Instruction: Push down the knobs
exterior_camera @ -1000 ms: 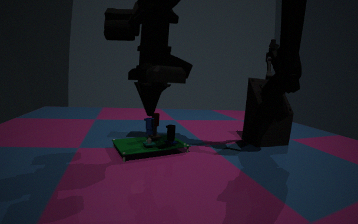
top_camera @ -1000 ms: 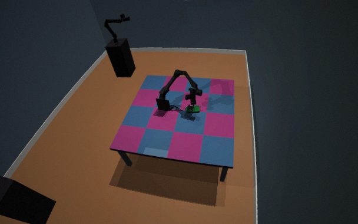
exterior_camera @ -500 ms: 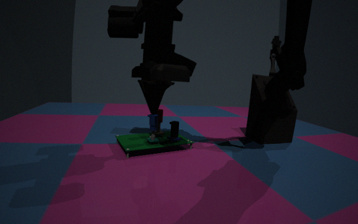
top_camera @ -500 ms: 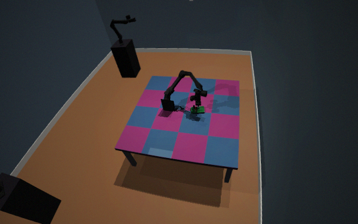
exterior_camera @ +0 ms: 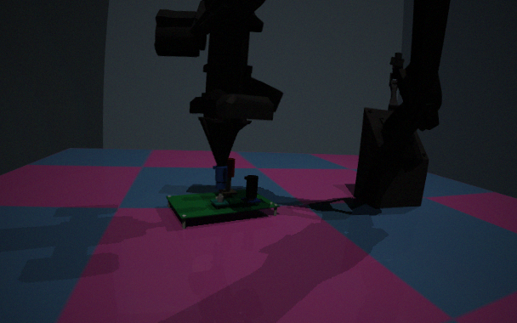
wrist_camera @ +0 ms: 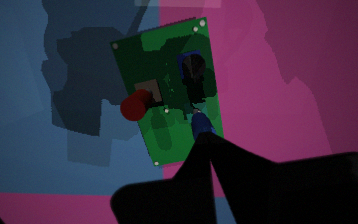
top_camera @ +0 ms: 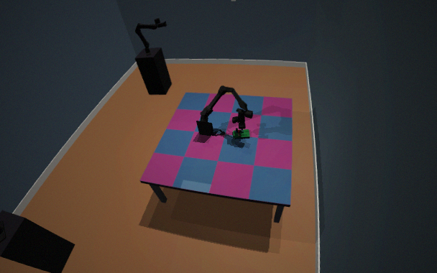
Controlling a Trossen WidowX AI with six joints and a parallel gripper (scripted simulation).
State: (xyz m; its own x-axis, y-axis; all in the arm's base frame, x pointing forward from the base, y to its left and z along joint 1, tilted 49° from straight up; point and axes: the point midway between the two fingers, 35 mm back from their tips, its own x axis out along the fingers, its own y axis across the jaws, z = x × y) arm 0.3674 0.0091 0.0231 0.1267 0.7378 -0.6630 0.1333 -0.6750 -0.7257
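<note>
Now: gripper tip 20 mm above the blue knob. From my gripper tip the other things lie so: black knob (50 mm behind, 10 mm to the right, 30 mm below).
</note>
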